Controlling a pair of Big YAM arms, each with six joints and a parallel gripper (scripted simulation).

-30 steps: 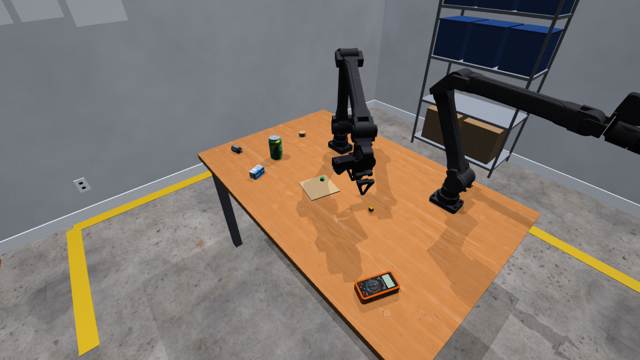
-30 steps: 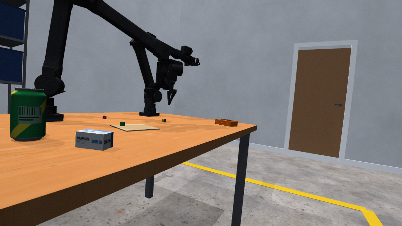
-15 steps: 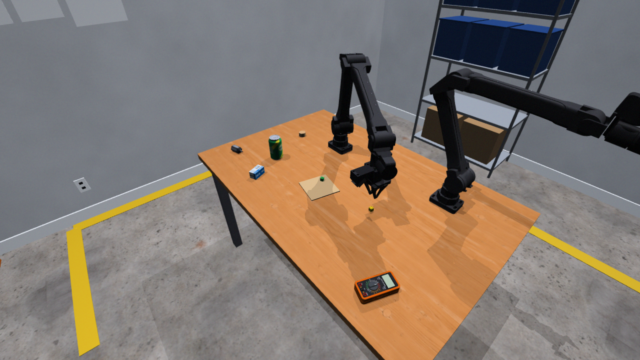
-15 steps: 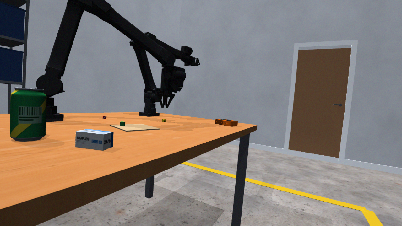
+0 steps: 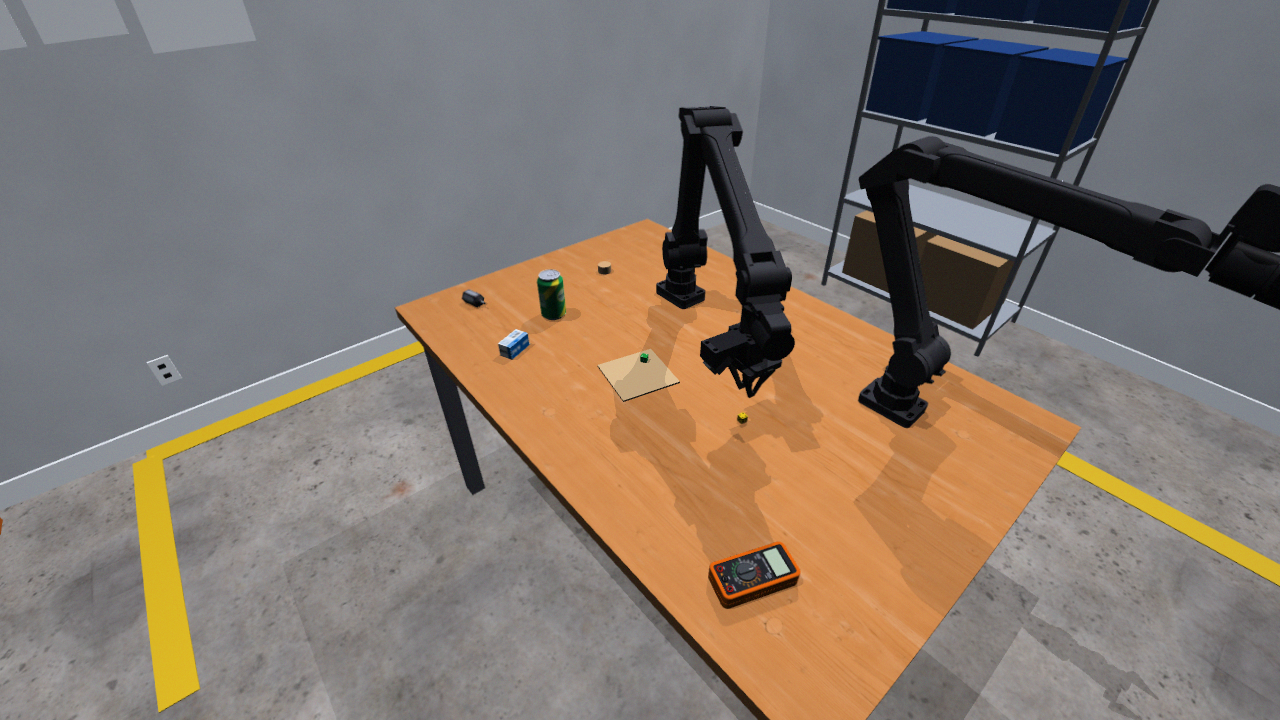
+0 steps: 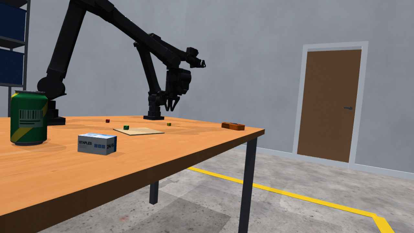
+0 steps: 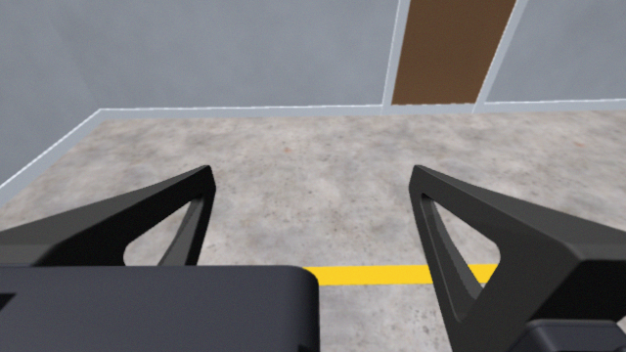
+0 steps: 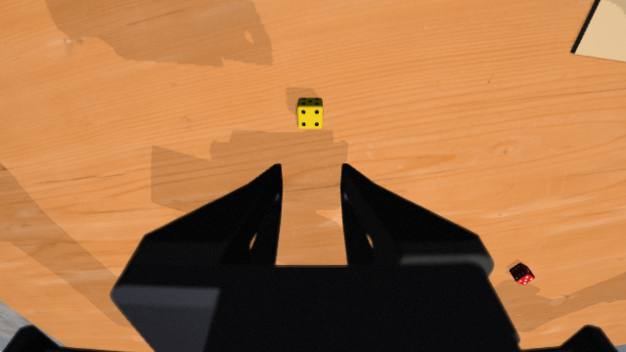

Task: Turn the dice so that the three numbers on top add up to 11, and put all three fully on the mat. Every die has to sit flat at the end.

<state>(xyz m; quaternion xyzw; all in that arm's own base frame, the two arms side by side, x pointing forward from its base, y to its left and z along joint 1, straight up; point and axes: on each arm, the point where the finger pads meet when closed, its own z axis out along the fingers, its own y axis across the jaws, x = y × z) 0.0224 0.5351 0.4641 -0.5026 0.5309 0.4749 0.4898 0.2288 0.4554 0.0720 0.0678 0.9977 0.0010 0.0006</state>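
The yellow die is 80 mm below my right hand. The rest, counted from my right hand: tan mat: 50 mm ahead, 260 mm to the right, 80 mm below; red die: 230 mm behind, 180 mm to the right, 80 mm below; green die: 10 mm ahead, 280 mm to the right, 70 mm below.
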